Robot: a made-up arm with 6 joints.
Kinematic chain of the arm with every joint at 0, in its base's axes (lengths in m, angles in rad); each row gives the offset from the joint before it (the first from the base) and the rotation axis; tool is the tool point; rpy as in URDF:
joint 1: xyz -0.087 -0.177 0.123 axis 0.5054 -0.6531 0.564
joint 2: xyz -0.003 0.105 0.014 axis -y
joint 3: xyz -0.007 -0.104 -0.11 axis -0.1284 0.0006 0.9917
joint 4: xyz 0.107 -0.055 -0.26 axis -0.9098 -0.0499 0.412
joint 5: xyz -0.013 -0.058 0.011 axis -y
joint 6: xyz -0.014 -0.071 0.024 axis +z
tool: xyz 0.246 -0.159 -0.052 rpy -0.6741 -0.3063 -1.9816
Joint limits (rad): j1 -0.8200..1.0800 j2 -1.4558..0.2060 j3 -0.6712..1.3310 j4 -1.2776..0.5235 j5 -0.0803..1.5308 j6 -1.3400..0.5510
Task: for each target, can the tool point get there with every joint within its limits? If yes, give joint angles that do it. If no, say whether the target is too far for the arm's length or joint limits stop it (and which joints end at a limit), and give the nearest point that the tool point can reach.
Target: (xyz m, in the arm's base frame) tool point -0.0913 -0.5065 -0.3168
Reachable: yes | joints 0.1172 -0.9683 0.4265 -0.2306 1.0820 -0.3685
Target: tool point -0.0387 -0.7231 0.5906
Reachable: no: joint limits stop it (at a limit: joint 2, joint 3, joint 5) | nearest point -0.2937 -0.4728 0.3738 | short by 0.418 m
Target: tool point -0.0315 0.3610 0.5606
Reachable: no: joint limits stop it (at a limit: joint 1, joint 2, joint 3, joint 4) | nearest point 0.0388 0.2400 0.3949 | short by 0.217 m
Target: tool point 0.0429 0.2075 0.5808
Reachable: no: joint limits stop it (at a limit: joint 1, joint 2, joint 3, joint 4) | nearest point 0.0735 0.1638 0.4443 | short by 0.147 m
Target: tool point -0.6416 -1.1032 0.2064
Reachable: no: too far | nearest point -0.5205 -0.6868 0.0966 | short by 0.447 m
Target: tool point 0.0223 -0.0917 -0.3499
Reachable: yes | joints -0.4632 -0.5211 1.1726 0.3020 0.2908 0.1598
